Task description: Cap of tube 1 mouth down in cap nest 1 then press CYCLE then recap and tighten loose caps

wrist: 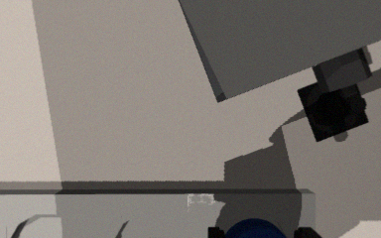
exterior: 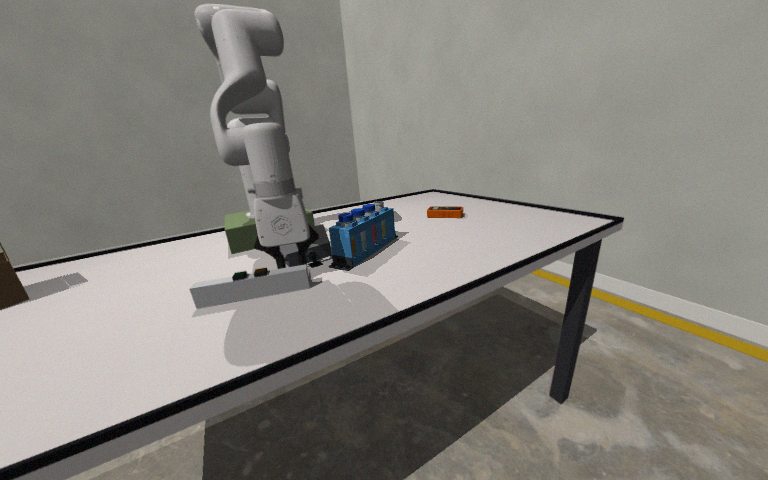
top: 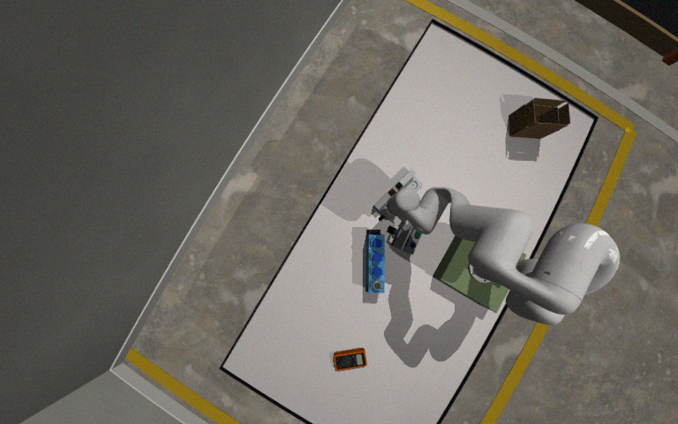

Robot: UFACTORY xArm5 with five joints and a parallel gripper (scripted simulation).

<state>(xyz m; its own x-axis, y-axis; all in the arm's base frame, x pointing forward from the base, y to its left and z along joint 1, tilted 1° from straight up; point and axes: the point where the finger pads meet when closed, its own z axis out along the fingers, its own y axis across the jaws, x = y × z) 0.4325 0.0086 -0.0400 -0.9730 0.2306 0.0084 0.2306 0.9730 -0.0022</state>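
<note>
The blue key lies 15 cm behind my hand, 7 cm to the left of it and 2 cm above it. The rest, counted from my hand: blue cap 2 cm below; then green key 15 cm behind, 3 cm to the left, 2 cm above; then grey key housing 13 cm behind, 5 cm to the left, 1 cm above.
</note>
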